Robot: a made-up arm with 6 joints.
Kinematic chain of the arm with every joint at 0, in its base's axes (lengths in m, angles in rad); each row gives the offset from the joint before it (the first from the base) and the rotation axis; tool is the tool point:
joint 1: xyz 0 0 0.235 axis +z
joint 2: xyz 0 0.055 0 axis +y
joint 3: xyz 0 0 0.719 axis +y
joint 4: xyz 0 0 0.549 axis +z
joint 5: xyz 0 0 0 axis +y
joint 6: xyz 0 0 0.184 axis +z
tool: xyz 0 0 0
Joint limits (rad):
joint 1: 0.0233..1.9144
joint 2: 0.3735..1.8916
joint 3: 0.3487..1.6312
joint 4: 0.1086..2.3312
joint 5: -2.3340..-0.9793
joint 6: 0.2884..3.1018
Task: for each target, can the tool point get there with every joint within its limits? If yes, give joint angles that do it. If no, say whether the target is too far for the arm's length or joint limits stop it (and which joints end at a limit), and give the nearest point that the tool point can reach.
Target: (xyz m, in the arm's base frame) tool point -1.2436 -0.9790 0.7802
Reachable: no: too far | nearest point -0.1871 0.4025 1.3083 | short by 1.818 m
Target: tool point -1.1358 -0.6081 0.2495
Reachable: no: joint limits stop it (at a limit: joint 1, joint 2, joint 3, joint 4, joint 5) | nearest point -0.1094 0.4285 -0.3492 | short by 1.577 m
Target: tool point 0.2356 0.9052 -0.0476
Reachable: yes | joints 1.4336 1.1589 1.5315 1.6055 -1.1084 2.5087
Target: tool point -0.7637 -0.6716 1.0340
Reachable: no: joint limits stop it (at a limit: joint 1, joint 2, joint 3, joint 4, joint 5) | nearest point -0.1871 0.4025 1.3083 | short by 1.250 m
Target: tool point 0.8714 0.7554 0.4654
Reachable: yes | joints 0.8085 0.8942 1.0877 1.3701 -1.1369 2.1391
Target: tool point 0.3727 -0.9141 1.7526
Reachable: no: too far | nearest point 0.5820 -0.0942 1.3890 | short by 0.921 m
